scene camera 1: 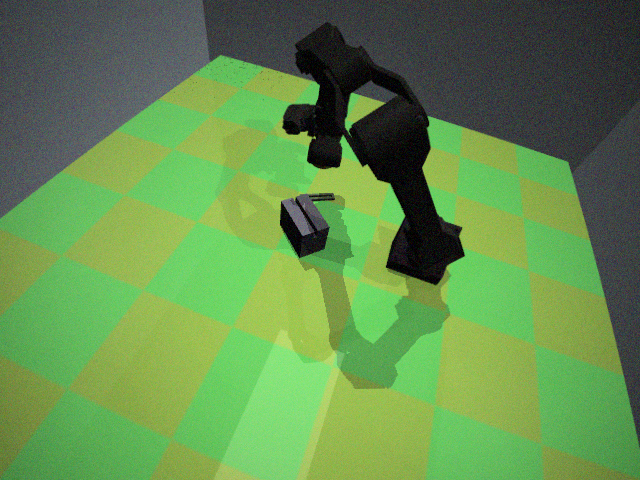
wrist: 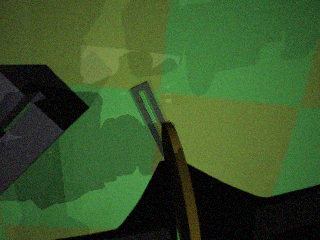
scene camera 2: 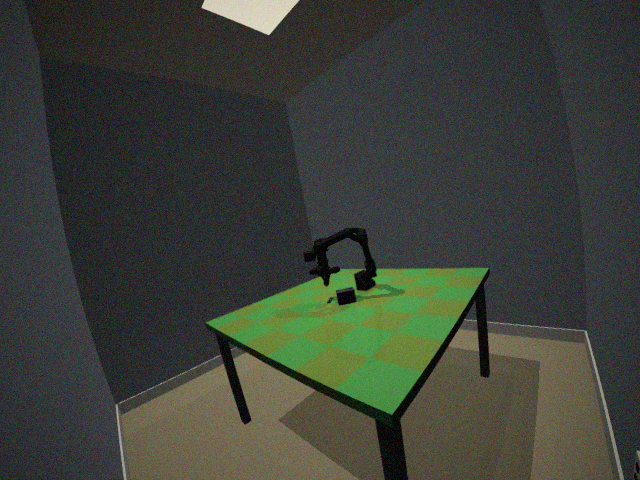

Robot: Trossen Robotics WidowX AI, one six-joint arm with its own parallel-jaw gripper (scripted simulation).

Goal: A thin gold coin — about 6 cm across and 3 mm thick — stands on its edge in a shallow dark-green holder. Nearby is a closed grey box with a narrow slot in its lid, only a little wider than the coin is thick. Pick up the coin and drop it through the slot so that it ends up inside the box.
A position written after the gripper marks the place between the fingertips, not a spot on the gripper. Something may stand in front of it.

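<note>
A gold coin is carried by the gripper (scene camera 1: pixel 322 165), and the wrist view shows the gripper (wrist: pixel 169 166) as well.
</note>
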